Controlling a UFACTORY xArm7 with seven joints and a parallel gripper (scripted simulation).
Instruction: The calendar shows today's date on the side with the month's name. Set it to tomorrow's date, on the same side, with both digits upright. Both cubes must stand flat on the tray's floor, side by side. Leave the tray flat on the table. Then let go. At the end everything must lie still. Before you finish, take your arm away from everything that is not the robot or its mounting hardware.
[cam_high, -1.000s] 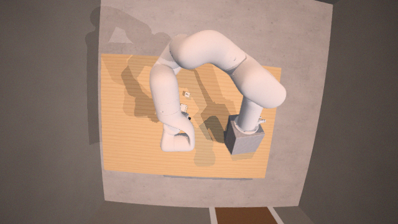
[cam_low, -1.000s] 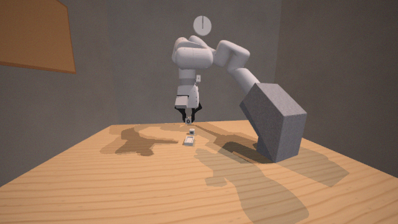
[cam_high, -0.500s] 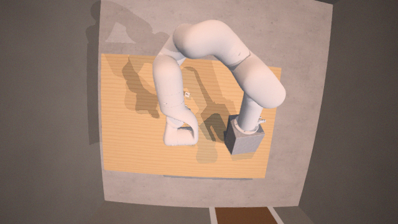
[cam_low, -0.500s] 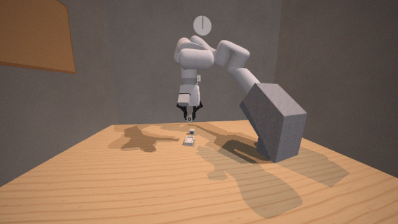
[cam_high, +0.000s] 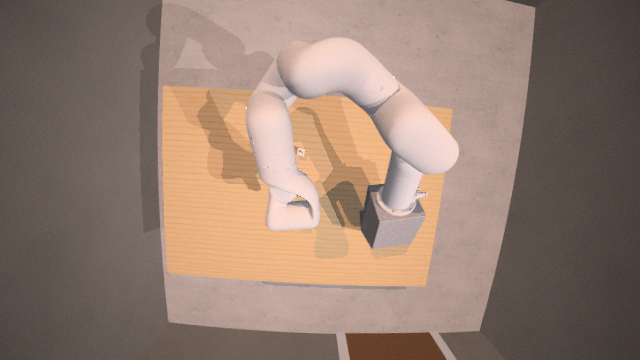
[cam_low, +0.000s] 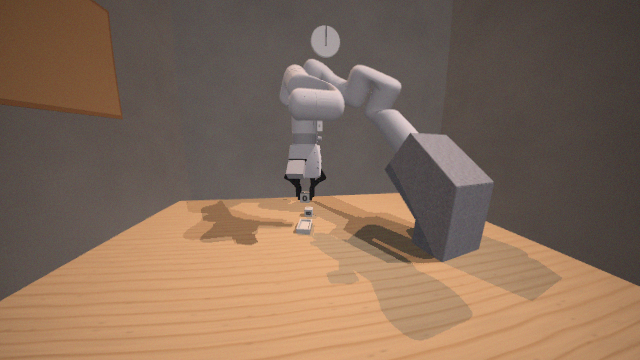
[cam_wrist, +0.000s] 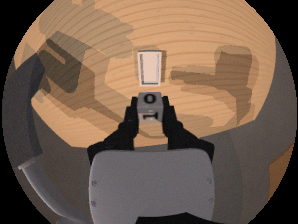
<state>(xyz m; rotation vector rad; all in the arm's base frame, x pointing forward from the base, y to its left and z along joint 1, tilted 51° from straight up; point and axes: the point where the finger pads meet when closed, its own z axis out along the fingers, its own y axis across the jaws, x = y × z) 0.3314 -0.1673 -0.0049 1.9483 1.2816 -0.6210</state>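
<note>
Right now my hand is 11 cm above the white calendar tray, 1 cm to the right of it and 1 cm short of it.
</note>
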